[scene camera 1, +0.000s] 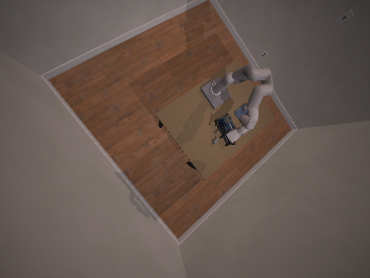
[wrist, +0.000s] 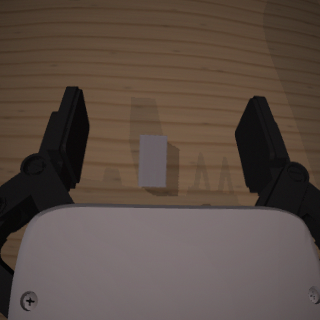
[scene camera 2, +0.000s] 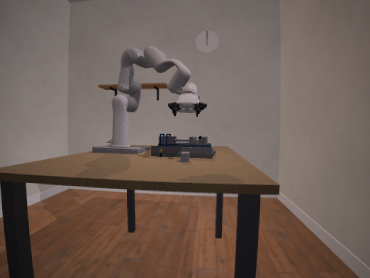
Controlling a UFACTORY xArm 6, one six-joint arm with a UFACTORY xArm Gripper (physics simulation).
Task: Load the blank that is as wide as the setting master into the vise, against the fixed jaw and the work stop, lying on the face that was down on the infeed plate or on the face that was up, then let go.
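Places are measured from the arm's base along level axes (x ahead, y left, z up), in centimetres.
Pixels of known places: gripper, fingertip midpoint: (scene camera 1: pixel 222 141) (wrist: pixel 165 108) (scene camera 2: pixel 185 113); arm's base, link origin: (scene camera 1: pixel 215 90) (scene camera 2: pixel 120 146).
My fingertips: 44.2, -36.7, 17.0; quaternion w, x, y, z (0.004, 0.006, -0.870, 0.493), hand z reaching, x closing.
For each thing: its top centre in the pictures, then the offset to it from my fingertips, as dx, dy, dz. "spot": a spot on its surface instead. Level surfaces: height alone.
- plain grey block, top centre: (wrist: pixel 152 160) (scene camera 2: pixel 185 152) (scene camera 1: pixel 216 141) -0.3, +1.8, -16.1
- vise, top centre: (scene camera 2: pixel 185 136) (scene camera 1: pixel 231 127) -2.4, +22.7, -9.8
- blue infeed plate, top centre: (scene camera 1: pixel 245 116) +0.9, +51.4, -18.9
- wooden table, surface height: dz -19.7
- black knob, surface spot: (scene camera 2: pixel 161 152) spot: -12.8, +13.3, -17.6
My gripper (scene camera 2: pixel 185 114) (wrist: pixel 165 108) is open and empty, high above the table. A plain grey block (scene camera 1: pixel 215 141) (scene camera 2: pixel 185 156) (wrist: pixel 152 161) stands on the table in front of the vise; in the wrist view it lies far below, between the open fingers. Its top shows as an oblong. Whether it is a blank or the setting master, I cannot tell. The vise (scene camera 1: pixel 225 122) (scene camera 2: pixel 182 145) has a blue body on a grey base, with grey jaw blocks on top. Its work stop and any part between the jaws are too small to make out. The blue infeed plate (scene camera 1: pixel 242 111) is partly behind the arm.
The wooden table (scene camera 1: pixel 170 117) (scene camera 2: pixel 100 172) (wrist: pixel 200 60) carries everything. The arm's grey base plate (scene camera 1: pixel 209 95) (scene camera 2: pixel 112 149) is beside the vise. A small yellow and black knob (scene camera 2: pixel 161 152) is at the vise's front. A wall shelf (scene camera 2: pixel 145 86) is behind the arm.
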